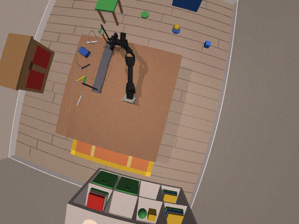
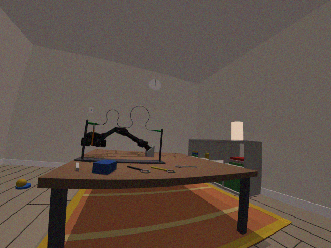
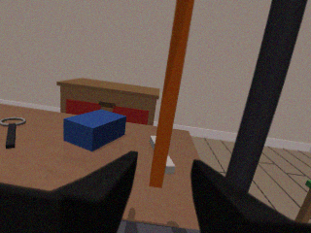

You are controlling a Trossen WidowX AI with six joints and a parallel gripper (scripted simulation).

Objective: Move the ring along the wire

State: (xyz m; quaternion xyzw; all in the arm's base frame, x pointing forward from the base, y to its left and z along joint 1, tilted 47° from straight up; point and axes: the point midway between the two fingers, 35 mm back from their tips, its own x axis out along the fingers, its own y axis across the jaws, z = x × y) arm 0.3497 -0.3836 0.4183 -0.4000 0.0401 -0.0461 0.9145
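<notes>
Right now my gripper tip is 10 mm short of the ring with orange handle and 80 mm below it. Also, from my gripper tip: white block 250 mm ahead, 30 mm to the right, 120 mm below; then black-handled ring 290 mm ahead, 310 mm to the left, 120 mm below; then blue box 300 mm ahead, 120 mm to the left, 100 mm below.
</notes>
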